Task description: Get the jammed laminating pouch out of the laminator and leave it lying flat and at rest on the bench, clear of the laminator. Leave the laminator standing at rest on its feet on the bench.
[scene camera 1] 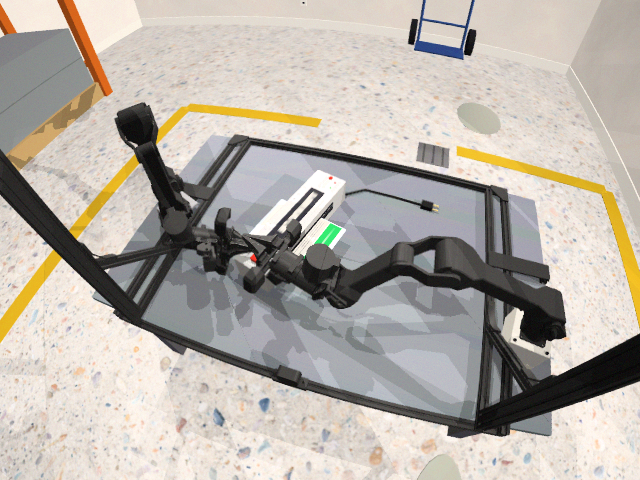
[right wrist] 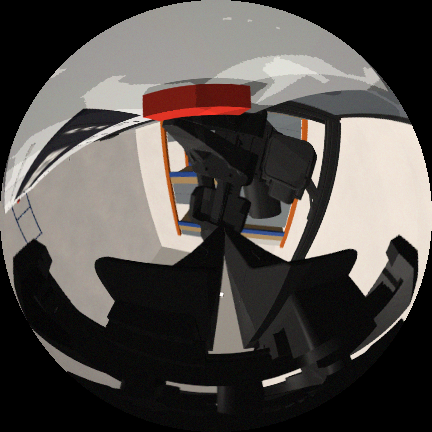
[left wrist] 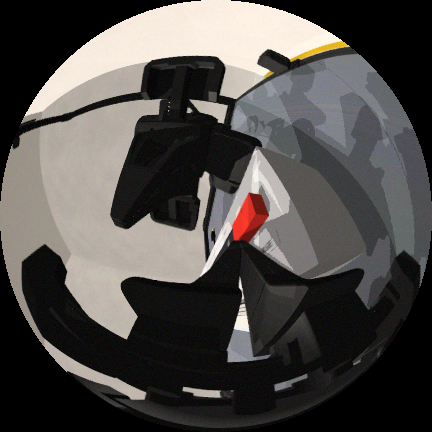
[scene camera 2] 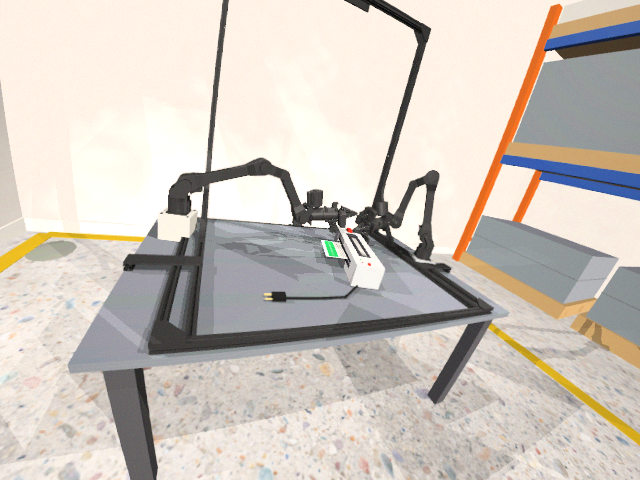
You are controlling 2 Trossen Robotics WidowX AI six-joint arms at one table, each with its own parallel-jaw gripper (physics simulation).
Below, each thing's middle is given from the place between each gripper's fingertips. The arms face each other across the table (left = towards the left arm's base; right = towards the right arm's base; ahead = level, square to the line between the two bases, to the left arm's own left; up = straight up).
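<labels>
From my left hand, the red lever (right wrist: 209,98) is 10 mm below, 10 mm to the right and 20 mm behind.
Measured from my right hand, that same red lever is 10 mm ahead, 20 mm to the right and 80 mm below.
</labels>
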